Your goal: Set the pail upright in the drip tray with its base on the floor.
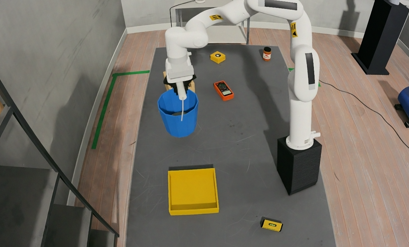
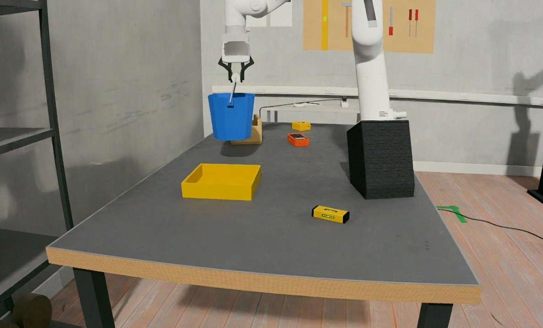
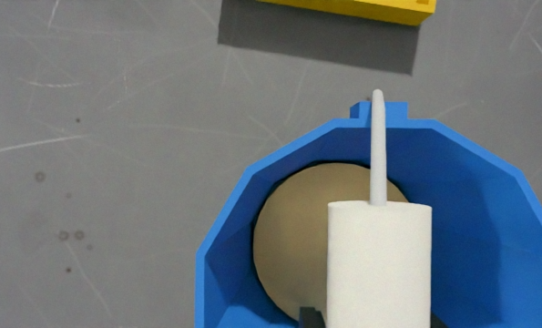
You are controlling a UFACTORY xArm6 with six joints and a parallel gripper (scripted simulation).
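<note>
Right now the blue pail is 10 mm ahead of my hand and 90 mm below it. From my hand the other things lie so: white bail handle 10 mm ahead, 30 mm below; wooden crate 30 mm ahead, 330 mm to the right, 270 mm below; yellow drip tray 10 mm behind, 320 mm to the left, 300 mm below.
</note>
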